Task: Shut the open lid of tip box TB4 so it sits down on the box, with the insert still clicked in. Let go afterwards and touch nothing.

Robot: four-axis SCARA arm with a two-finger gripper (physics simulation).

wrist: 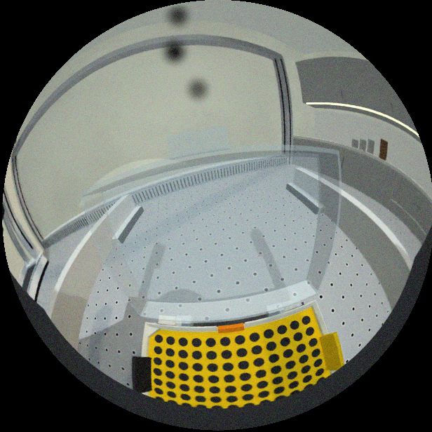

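Tip box TB4, with a white rim [146,332], is at the bottom of the wrist view, its near side cut off. Its yellow insert [237,367] with rows of dark holes looks level inside the rim; an orange clip [230,328] shows at the hinge-side edge. The clear lid [327,240] stands open, rising from the box's far edge and spanning much of the middle of the view. My gripper [211,186] is open, with its fingers wide apart and nothing held. Both finger pads show through or behind the clear lid; whether they touch it cannot be told.
A perforated deck [350,292] lies under the box. A black block [142,374] is at the box's left side and a yellow tab [331,351] at its right. A slotted strip [210,175] and a large framed panel [150,110] are behind. Grey shadows fall on the deck.
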